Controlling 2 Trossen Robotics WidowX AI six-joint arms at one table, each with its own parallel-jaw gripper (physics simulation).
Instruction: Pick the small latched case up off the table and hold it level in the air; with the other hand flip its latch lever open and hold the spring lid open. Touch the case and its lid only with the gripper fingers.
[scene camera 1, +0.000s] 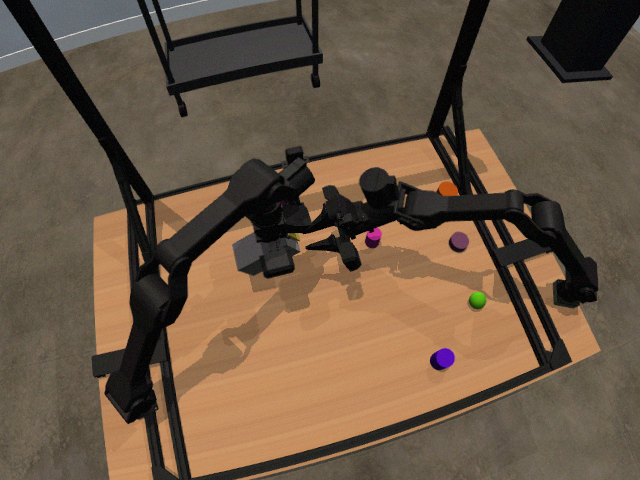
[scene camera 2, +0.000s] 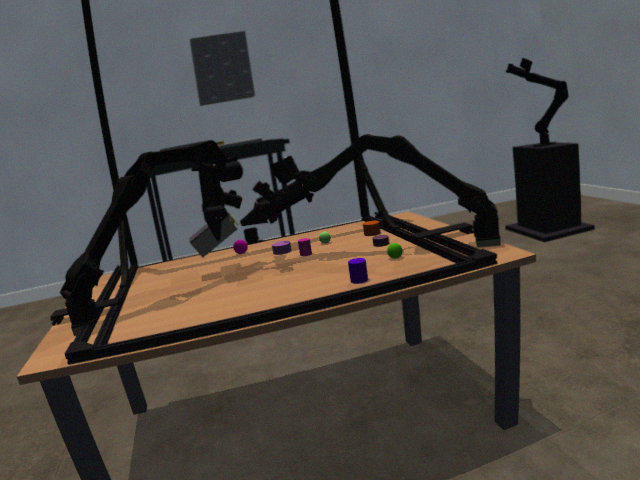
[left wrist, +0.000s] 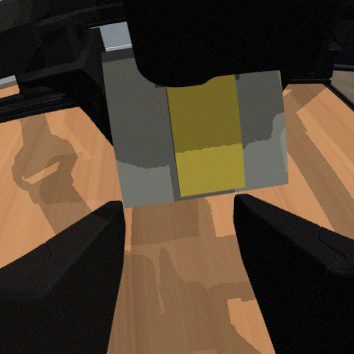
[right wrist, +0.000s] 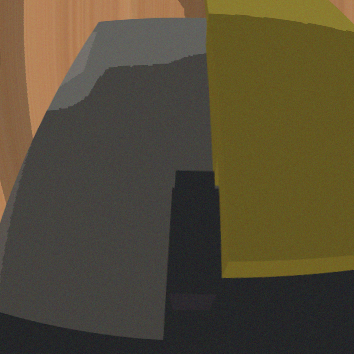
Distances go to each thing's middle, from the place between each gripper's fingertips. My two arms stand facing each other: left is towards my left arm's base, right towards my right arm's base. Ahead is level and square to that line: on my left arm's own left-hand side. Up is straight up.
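The grey latched case (scene camera 1: 246, 251) has my right hand 2 cm below it and 1 cm to the left of it. And the yellow latch lever (right wrist: 273, 80), counting from that same right hand, is 5 cm above and 5 cm to the left.
With the yellow latch lever, my left hand is 20 mm to the left of it, 10 mm past it and 20 mm below it. As for the grey latched case, from my left hand that's 80 mm to the right, 10 mm behind and 10 mm below.
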